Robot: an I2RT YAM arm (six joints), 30 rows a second.
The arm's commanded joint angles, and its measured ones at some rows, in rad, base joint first. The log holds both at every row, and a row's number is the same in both.
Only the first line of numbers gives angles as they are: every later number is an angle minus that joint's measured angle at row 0.
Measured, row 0:
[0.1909, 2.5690, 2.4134, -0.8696, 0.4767, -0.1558]
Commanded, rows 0 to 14:
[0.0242, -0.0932, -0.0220, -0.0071, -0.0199, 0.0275]
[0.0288, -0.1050, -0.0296, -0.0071, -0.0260, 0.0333]
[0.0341, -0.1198, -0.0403, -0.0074, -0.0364, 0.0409]
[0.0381, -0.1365, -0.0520, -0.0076, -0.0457, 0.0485]
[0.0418, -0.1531, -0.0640, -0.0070, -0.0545, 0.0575]
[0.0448, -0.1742, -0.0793, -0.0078, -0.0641, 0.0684]
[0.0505, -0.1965, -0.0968, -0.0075, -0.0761, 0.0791]
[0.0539, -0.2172, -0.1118, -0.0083, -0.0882, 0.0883]
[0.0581, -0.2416, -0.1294, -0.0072, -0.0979, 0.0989]
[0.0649, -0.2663, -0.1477, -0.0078, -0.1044, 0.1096]
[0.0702, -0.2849, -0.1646, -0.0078, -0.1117, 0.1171]
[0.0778, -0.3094, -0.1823, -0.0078, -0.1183, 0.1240]
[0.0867, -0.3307, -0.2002, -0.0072, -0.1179, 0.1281]
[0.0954, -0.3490, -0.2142, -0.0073, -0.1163, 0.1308]
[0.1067, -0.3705, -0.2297, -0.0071, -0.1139, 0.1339]
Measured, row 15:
[0.0828, -0.3028, -0.1972, -0.0004, -0.0973, 0.0923]
